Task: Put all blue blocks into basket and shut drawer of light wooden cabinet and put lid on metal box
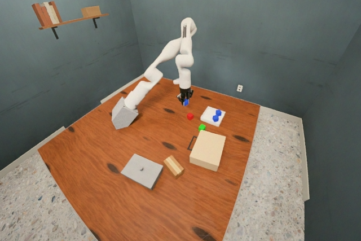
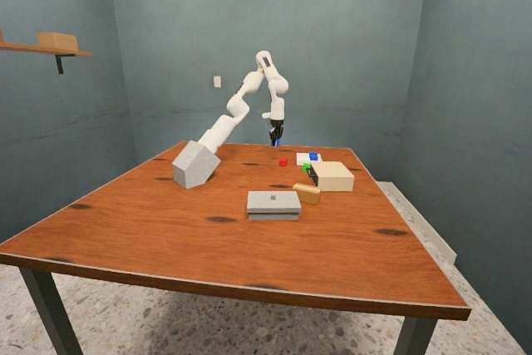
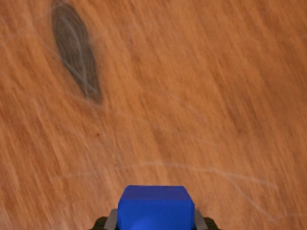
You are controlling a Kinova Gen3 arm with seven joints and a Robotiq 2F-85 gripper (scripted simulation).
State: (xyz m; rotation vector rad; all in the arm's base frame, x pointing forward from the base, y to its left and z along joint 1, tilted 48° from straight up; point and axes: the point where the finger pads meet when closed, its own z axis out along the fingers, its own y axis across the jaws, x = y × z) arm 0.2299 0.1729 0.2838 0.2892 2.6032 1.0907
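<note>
Now: hand 160 mm short of the white basket, 140 mm to the right of it and 120 mm above it. From my hand the other things lie so: light wooden cabinet (330 mm ahead, 130 mm to the right, 100 mm below); green block (190 mm ahead, 20 mm to the right, 110 mm below); red block (50 mm ahead, 110 mm below).
</note>
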